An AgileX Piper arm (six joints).
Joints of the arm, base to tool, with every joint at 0 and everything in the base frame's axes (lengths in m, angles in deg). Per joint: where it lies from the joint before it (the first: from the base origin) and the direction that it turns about. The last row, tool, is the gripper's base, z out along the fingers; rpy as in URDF.
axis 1: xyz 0 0 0.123 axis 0 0 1
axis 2: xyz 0 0 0 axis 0 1 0
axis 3: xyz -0.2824 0 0.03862 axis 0 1 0
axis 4: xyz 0.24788 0 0.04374 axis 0.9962 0 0.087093
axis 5: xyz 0 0 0 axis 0 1 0
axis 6: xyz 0.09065 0 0.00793 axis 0.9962 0 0.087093
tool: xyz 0 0 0 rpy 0 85.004 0
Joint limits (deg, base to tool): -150..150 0..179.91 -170..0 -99.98..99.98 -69.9..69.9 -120..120
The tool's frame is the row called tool.
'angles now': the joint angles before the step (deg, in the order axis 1, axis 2, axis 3, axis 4, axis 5, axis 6). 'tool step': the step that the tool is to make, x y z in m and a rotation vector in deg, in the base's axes. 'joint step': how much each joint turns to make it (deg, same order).
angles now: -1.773, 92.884, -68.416, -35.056, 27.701, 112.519
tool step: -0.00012, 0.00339, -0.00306, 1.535, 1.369, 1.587
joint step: 0.007, 0.171, 0.001, 5.347, -0.015, -5.048
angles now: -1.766, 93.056, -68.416, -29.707, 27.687, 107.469
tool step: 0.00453, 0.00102, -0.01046, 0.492, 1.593, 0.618
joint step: 0.000, 1.630, 0.000, 1.411, -0.376, -1.367
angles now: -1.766, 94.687, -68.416, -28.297, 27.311, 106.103
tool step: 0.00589, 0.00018, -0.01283, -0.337, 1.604, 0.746
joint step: 0.000, 2.102, 0.000, -0.176, -0.706, -0.521
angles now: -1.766, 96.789, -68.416, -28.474, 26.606, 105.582
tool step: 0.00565, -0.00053, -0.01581, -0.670, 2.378, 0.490
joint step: 0.000, 2.482, -0.001, -0.760, -0.175, -0.133
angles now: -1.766, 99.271, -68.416, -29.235, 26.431, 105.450
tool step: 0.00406, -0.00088, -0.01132, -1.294, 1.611, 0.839
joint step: 0.000, 1.821, 0.000, -1.579, -0.289, 0.002
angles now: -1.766, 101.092, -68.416, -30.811, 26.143, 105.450
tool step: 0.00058, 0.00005, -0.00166, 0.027, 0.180, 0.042
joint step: 0.000, 0.260, 0.000, -0.001, -0.092, 0.001
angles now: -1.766, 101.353, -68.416, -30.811, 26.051, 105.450
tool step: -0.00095, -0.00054, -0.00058, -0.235, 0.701, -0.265
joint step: -0.001, -0.001, 0.001, 0.000, 0.777, -0.115
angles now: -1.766, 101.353, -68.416, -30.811, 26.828, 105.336
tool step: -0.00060, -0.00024, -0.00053, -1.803, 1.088, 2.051
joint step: -0.001, -0.002, 0.056, 0.002, 0.352, -2.902
